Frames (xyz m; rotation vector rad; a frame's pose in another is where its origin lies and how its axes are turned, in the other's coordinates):
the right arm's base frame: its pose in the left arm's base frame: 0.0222 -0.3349 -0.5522 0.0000 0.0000 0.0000
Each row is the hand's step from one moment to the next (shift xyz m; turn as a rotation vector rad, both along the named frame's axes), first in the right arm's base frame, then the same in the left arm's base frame.
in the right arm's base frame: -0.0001 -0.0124 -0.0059 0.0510 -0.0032 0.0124
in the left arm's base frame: -0.0001 -0.0124 -0.0059 0.0510 -0.0032 0.0124
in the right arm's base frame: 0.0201 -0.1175 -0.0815 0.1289 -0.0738 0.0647
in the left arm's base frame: 0.0201 -0.1175 -0.0815 0.1289 -0.0738 0.0647
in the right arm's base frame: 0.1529 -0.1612 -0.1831 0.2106 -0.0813 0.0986
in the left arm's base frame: 0.1529 -0.1612 -0.1831 0.2106 -0.0813 0.0986
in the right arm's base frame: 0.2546 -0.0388 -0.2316 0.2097 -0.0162 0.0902
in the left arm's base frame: 0.2546 -0.0388 -0.2316 0.2097 -0.0162 0.0902
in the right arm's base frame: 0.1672 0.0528 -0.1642 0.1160 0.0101 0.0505
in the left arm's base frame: 0.1672 0.0528 -0.1642 0.1160 0.0101 0.0505
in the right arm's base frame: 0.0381 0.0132 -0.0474 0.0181 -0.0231 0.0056
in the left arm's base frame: 0.0381 0.0132 -0.0474 0.0181 -0.0231 0.0056
